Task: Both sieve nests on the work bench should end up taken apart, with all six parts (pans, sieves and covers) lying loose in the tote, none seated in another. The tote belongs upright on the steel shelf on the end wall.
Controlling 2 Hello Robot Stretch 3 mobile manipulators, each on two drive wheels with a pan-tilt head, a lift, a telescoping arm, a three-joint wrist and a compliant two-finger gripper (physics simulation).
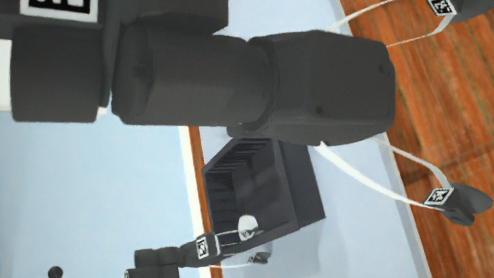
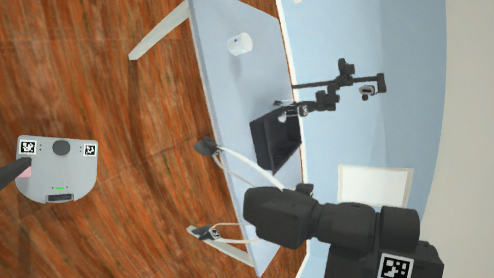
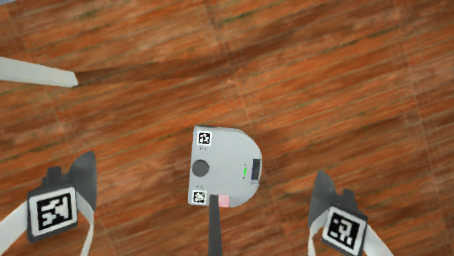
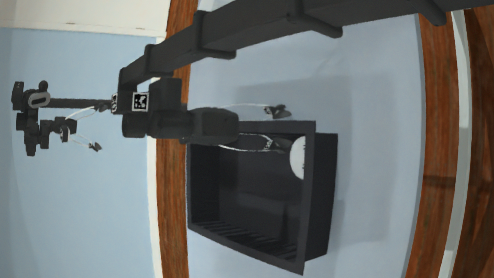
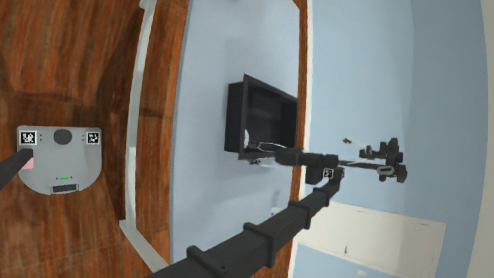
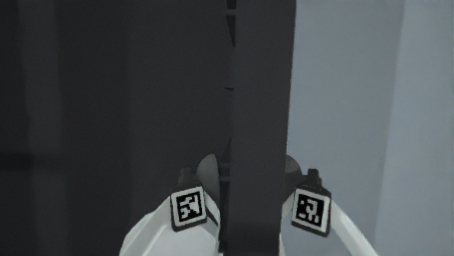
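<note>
The dark tote (image 1: 306, 190) (image 2: 261, 145) (image 4: 324, 195) (image 5: 234, 117) (image 6: 262, 100) sits upright on the pale blue-grey table. A white round part (image 1: 248, 225) (image 4: 298, 157) (image 5: 246, 137) lies in its corner; its exact type is unclear. Gripper r2 (image 4: 277, 127) (image 5: 254, 154) (image 6: 250, 185) straddles the tote rim, one finger inside and one outside, with a small visible gap; it looks open. Gripper r1 (image 1: 457, 102) (image 2: 204, 188) (image 3: 205, 182) is wide open and empty beyond the table edge, above the floor. A white cylinder (image 2: 240, 44) with a blue mark stands on the table. The steel shelf is not identifiable.
The table (image 2: 220, 75) (image 4: 380, 150) (image 5: 200, 200) stands near a blue wall. A grey wheeled base (image 2: 57, 167) (image 3: 227, 165) (image 5: 62, 162) stands on the wooden floor. The other robot's mast and wrist (image 4: 32, 120) show near the wall. Angled table legs (image 2: 160, 30) (image 3: 37, 71) reach the floor.
</note>
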